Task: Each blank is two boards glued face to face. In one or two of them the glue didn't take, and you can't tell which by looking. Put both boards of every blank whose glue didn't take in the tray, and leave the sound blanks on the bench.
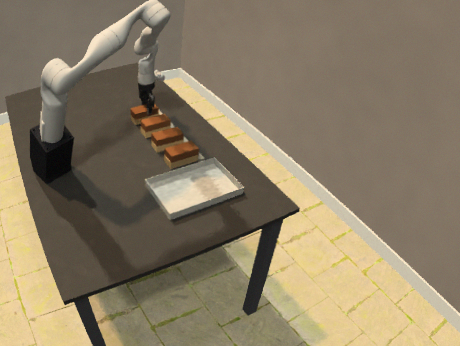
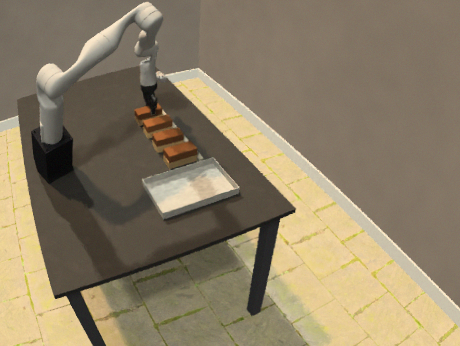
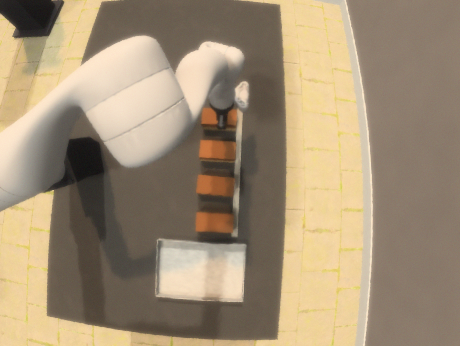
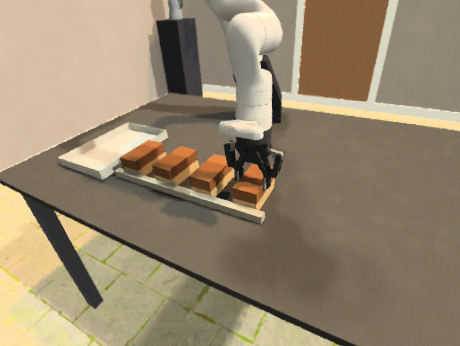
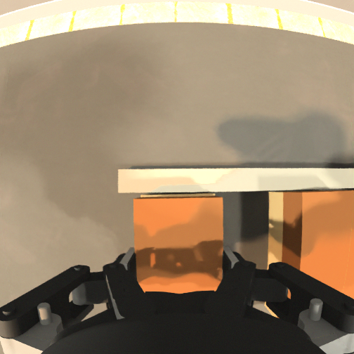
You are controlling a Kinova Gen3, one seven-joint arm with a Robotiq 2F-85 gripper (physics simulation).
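Frame: origin at the arm's base, x ahead, y left, z up, level; centimetres.
Where they show: gripper, fingertip midpoint: point(image 1: 146, 110) point(image 2: 150, 111) point(image 3: 222, 118) point(image 4: 252, 185); arm's base, origin of the base link: point(image 1: 51, 133) point(image 2: 51, 134).
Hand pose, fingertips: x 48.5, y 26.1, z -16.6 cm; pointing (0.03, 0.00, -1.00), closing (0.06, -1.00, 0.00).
Each offset is from my fingertips to the top centre of the thing. Level surfaces: height alone.
Four blanks stand in a row, each a red-brown board on a tan board. My gripper point(image 1: 149, 109) point(image 3: 221, 123) point(image 4: 252, 181) point(image 5: 178, 259) is at the end blank @(dx -1.2, dy -0.1, dz +1.8 cm) point(image 4: 246, 195) point(image 5: 177, 217), farthest from the tray. Its fingers stand against both sides of that blank's upper board; the blank is in line with the row, both boards together. The second blank @(dx -0.3, dy -12.0, dz +1.8 cm) point(image 1: 155, 123) point(image 4: 212, 177), the third blank @(dx +0.4, dy -24.0, dz +1.8 cm) point(image 1: 167, 136) point(image 4: 175, 162) and the fourth blank @(dx +1.4, dy -36.0, dz +1.8 cm) point(image 1: 181, 151) point(image 4: 143, 156) stand apart from it. The white tray @(dx -1.8, dy -53.5, dz -1.2 cm) point(image 1: 172, 199) point(image 3: 182, 280) point(image 4: 100, 150) is empty, beside the fourth blank.
A low pale rail point(image 3: 237, 200) point(image 4: 200, 198) point(image 5: 240, 180) runs along one end of all the blanks. The second blank stands a narrow gap away from one finger. The arm's black base block point(image 1: 51, 152) stands across the dark table @(dz -4.2 cm) point(image 1: 115, 240).
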